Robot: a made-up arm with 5 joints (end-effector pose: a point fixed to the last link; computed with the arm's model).
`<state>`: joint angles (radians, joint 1 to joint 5).
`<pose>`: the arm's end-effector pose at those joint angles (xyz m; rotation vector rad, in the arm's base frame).
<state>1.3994 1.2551 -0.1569 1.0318 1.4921</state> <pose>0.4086 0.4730 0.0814 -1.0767 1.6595 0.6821</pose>
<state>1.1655 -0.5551 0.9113 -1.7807 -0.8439</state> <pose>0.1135 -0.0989 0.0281 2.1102 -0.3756 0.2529</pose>
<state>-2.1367 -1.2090 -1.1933 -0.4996 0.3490</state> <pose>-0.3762 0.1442 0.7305 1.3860 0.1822 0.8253</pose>
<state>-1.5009 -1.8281 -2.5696 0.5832 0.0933</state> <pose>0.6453 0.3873 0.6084 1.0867 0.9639 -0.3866</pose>
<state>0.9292 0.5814 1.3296 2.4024 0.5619</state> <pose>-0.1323 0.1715 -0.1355 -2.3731 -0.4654 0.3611</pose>
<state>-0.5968 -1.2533 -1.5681 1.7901 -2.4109</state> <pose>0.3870 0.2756 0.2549 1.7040 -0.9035 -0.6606</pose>
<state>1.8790 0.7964 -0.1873 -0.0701 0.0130</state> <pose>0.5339 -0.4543 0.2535 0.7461 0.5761 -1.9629</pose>
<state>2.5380 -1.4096 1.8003 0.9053 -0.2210</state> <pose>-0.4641 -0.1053 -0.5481 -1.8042 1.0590 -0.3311</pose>
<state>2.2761 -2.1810 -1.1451 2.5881 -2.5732</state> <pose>-0.1143 -0.2735 0.3408 1.4301 2.2455 1.3951</pose>
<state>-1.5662 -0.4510 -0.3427 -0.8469 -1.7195</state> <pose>-0.3127 0.3470 0.0629 2.4857 1.5217 0.8603</pose>
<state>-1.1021 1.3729 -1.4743 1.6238 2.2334</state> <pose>-0.1505 -0.2617 0.1817 1.0559 -0.1527 -0.4565</pose>
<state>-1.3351 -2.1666 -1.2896 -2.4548 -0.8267</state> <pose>0.0693 0.4764 0.4023 -0.8477 -0.0550 -0.4671</pose>
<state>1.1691 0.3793 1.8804 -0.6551 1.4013</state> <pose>-0.4427 0.3709 0.5836 -0.3286 -0.2391 0.6596</pose>
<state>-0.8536 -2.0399 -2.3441 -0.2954 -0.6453</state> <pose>0.3226 -0.1000 0.4370 -2.8551 0.4268 1.0008</pose>
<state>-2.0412 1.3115 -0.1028 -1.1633 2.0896</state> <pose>-0.7792 -0.0319 0.3163 -1.9390 -0.0884 2.0402</pose>
